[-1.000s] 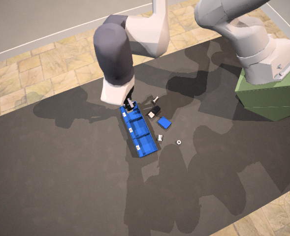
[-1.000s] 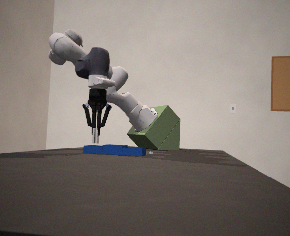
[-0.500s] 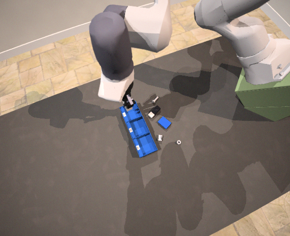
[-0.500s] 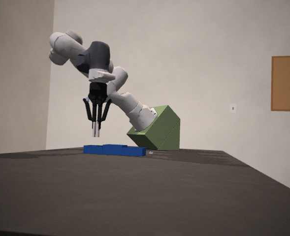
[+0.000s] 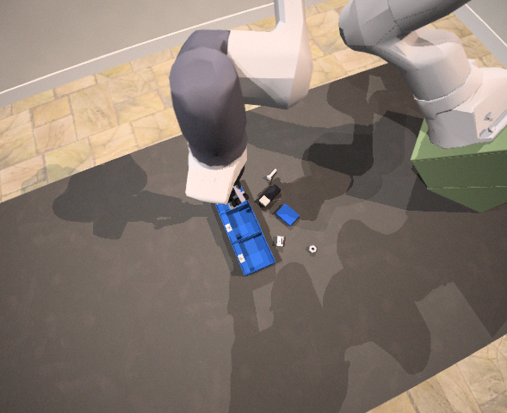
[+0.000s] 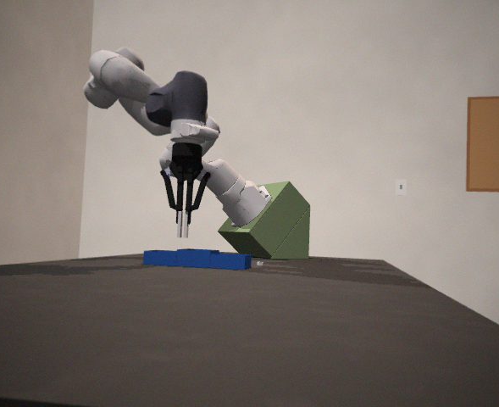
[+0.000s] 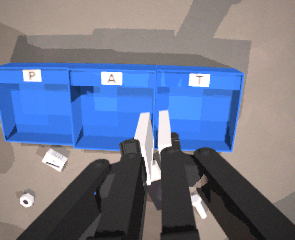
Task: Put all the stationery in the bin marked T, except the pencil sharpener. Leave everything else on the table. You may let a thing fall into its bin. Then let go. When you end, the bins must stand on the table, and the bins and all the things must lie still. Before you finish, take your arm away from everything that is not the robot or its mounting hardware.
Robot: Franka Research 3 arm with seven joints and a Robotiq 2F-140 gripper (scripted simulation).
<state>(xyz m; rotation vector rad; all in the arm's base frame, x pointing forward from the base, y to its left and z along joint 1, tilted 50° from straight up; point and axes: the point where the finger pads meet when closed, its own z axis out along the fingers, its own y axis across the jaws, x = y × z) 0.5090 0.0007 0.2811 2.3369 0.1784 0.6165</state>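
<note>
Right now the blue bin is 1 cm ahead of my hand, 4 cm to the left of it and 8 cm below it. The rest, counted from my hand: black-and-white block (10 cm behind, 2 cm to the left, 9 cm below); then white bolt (14 cm behind, 3 cm to the right, 9 cm below); then flat blue block (11 cm behind, 9 cm to the left, 10 cm below).
</note>
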